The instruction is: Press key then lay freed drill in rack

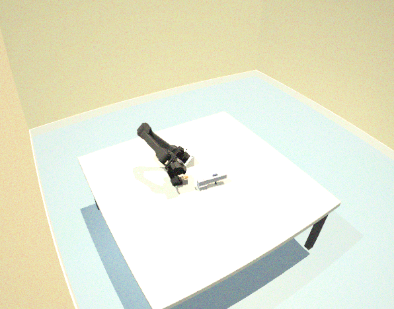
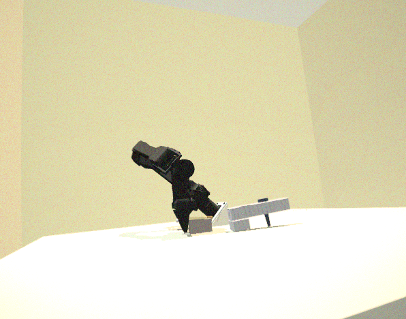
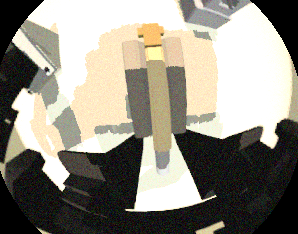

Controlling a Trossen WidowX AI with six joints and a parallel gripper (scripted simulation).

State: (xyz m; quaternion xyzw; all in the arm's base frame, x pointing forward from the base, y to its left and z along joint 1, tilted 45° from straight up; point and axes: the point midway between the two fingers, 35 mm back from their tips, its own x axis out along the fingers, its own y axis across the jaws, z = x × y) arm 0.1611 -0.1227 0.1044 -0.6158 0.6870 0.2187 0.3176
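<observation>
Right now the tan drill is 4 cm to the left of my gripper tip, 4 cm above it and 1 cm ahead of it. Also, from my gripper tip: grey sleeve (20 cm to the left, 11 cm ahead, 4 cm above); dark blue key (22 cm to the left, 11 cm ahead, 5 cm above).
</observation>
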